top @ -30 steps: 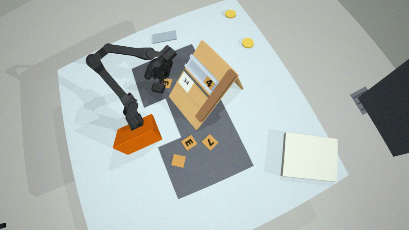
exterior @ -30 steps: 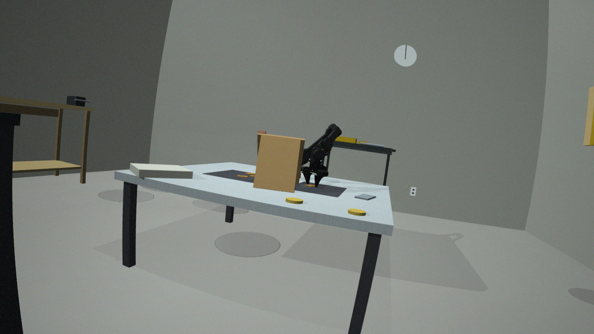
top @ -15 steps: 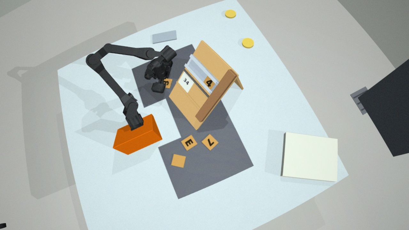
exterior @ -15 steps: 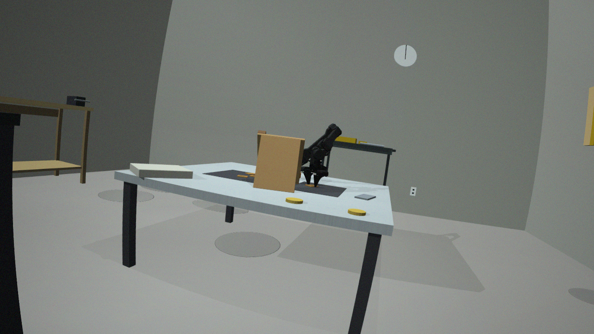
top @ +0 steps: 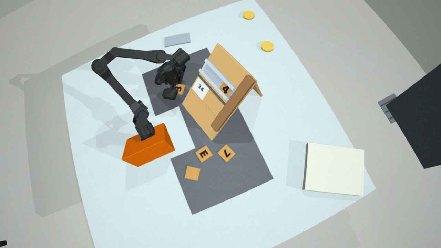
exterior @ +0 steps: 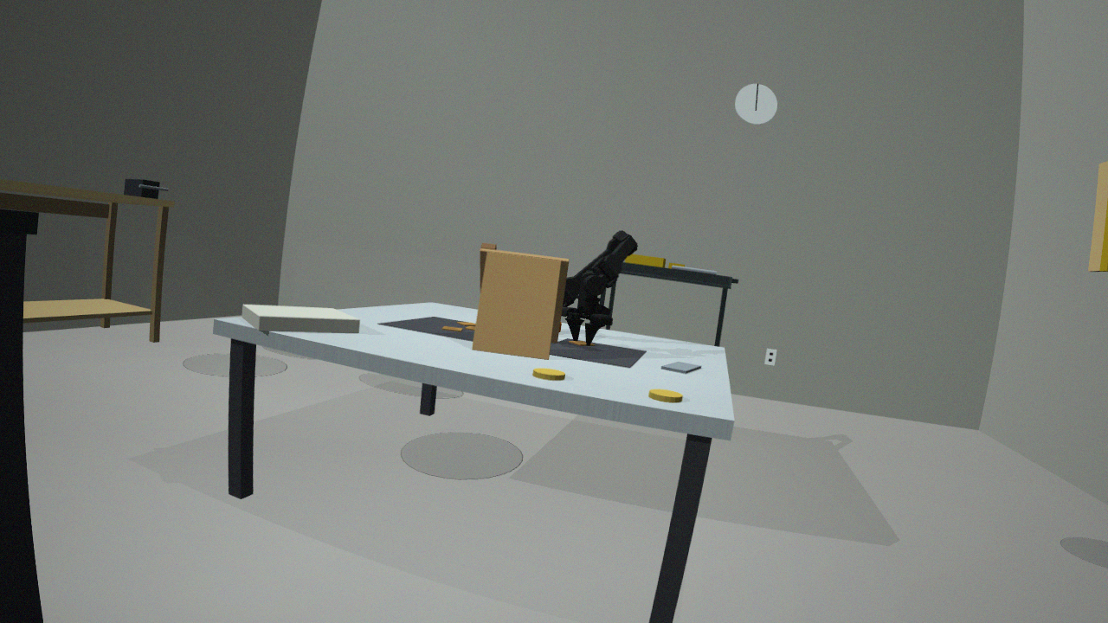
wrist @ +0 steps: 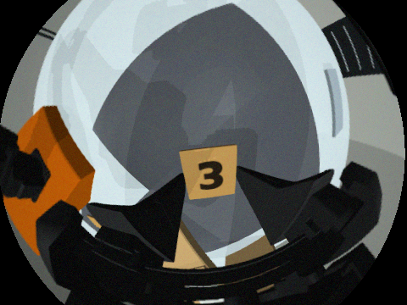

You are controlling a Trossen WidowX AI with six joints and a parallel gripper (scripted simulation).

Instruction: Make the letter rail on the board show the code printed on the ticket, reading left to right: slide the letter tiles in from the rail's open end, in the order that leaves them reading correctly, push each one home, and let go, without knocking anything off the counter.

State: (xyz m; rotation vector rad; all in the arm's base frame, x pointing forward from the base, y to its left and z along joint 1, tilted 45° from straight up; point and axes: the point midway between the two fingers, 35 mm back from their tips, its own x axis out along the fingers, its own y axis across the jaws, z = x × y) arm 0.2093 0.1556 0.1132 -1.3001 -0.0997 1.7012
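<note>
My gripper tip is 10 cm to the left of the white ticket, 10 cm below it and 9 cm short of it. From my gripper tip the other things lie so: tile marked 4: 20 cm to the right, 18 cm ahead, 17 cm above; grey plate: 31 cm to the left, 11 cm ahead, 1 cm below; tile marked 3: right at my gripper tip.
</note>
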